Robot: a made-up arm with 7 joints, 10 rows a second.
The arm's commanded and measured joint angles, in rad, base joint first. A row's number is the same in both.
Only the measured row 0 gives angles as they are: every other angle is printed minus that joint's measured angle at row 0.
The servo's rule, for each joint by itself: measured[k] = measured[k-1] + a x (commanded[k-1-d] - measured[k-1]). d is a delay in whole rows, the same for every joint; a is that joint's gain. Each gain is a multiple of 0.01, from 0.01 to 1. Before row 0 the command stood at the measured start. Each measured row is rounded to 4 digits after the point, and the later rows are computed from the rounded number. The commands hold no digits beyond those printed.
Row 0, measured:
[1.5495 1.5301 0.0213 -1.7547 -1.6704 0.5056 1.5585]
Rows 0 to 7, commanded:
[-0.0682 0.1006 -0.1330 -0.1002 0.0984 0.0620 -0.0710]
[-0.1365 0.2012 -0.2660 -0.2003 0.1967 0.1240 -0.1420]
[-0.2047 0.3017 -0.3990 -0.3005 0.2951 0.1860 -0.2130]
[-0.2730 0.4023 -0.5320 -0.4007 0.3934 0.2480 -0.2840]
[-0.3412 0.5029 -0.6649 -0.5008 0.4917 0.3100 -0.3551]
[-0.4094 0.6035 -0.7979 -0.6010 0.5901 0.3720 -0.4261]
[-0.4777 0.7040 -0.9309 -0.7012 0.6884 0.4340 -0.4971]
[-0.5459 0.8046 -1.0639 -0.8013 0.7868 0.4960 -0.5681]
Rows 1 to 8, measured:
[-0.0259 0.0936 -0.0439 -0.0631 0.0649 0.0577 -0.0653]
[-0.0679 0.1937 -0.1172 -0.1495 0.1519 0.1194 -0.1359]
[-0.1199 0.2941 -0.2102 -0.2446 0.2464 0.1813 -0.2068]
[-0.1781 0.3947 -0.3164 -0.3429 0.3434 0.2433 -0.2778]
[-0.2401 0.4953 -0.4314 -0.4424 0.4413 0.3053 -0.3489]
[-0.3044 0.5959 -0.5523 -0.5423 0.5395 0.3673 -0.4199]
[-0.3703 0.6964 -0.6772 -0.6424 0.6378 0.4293 -0.4909]
[-0.4370 0.7970 -0.8048 -0.7425 0.7361 0.4913 -0.5619]
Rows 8 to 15, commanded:
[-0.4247 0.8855 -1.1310 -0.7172 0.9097 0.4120 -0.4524]
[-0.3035 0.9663 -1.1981 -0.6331 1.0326 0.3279 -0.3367]
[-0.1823 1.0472 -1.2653 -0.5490 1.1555 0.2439 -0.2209]
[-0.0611 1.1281 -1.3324 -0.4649 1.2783 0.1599 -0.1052]
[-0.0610 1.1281 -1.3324 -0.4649 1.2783 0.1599 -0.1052]
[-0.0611 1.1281 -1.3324 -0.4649 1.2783 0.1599 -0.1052]
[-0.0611 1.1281 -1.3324 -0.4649 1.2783 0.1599 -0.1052]
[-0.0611 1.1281 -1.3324 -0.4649 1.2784 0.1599 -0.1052]
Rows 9 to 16, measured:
[-0.4323 0.8793 -0.9124 -0.7266 0.8507 0.4176 -0.4612]
[-0.3834 0.9602 -1.0067 -0.6677 0.9708 0.3342 -0.3467]
[-0.3070 1.0411 -1.0920 -0.5929 1.0927 0.2502 -0.2310]
[-0.2136 1.1220 -1.1713 -0.5123 1.2152 0.1662 -0.1153]
[-0.1556 1.1277 -1.2245 -0.4824 1.2568 0.1603 -0.1060]
[-0.1197 1.1281 -1.2601 -0.4714 1.2710 0.1599 -0.1053]
[-0.0974 1.1281 -1.2840 -0.4673 1.2758 0.1599 -0.1052]
[-0.0836 1.1281 -1.3000 -0.4658 1.2775 0.1599 -0.1052]

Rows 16 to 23, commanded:
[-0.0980 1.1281 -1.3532 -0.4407 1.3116 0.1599 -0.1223]
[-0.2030 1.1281 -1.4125 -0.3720 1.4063 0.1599 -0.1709]
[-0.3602 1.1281 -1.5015 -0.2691 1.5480 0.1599 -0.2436]
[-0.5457 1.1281 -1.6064 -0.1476 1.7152 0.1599 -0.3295]
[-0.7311 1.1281 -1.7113 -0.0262 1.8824 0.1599 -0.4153]
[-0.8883 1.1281 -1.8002 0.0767 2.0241 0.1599 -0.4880]
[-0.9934 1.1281 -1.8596 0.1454 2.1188 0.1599 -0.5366]
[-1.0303 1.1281 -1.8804 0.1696 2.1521 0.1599 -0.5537]
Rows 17 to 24, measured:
[-0.0891 1.1281 -1.3176 -0.4500 1.3000 0.1599 -0.1209]
[-0.1324 1.1281 -1.3489 -0.4009 1.3702 0.1599 -0.1669]
[-0.2190 1.1281 -1.3993 -0.3179 1.4875 0.1599 -0.2375]
[-0.3431 1.1281 -1.4676 -0.2106 1.6378 0.1599 -0.3221]
[-0.4905 1.1281 -1.5480 -0.0944 1.7992 0.1599 -0.4078]
[-0.6417 1.1281 -1.6312 0.0134 1.9476 0.1599 -0.4816]
[-0.7753 1.1281 -1.7066 0.0966 2.0606 0.1599 -0.5322]
[-0.8722 1.1281 -1.7640 0.1426 2.1210 0.1599 -0.5520]

